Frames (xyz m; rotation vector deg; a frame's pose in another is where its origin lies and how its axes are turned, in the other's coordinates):
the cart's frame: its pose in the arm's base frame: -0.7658 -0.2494 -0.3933 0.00 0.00 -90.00
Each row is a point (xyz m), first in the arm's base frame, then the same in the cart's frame.
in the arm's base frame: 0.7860 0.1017 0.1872
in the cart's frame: -0.3511 1.5518 0.5805
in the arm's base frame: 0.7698 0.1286 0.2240
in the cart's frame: -0.3780 1.5356 0.6173
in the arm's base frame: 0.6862 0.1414 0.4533
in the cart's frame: -0.3908 1.4520 0.8466
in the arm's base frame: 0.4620 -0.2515 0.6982
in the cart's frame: 0.0021 1.2278 1.0915
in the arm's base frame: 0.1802 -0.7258 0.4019
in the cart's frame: 0.4764 0.9460 0.7952
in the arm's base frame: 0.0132 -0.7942 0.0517
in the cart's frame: 0.5448 0.7790 0.4450
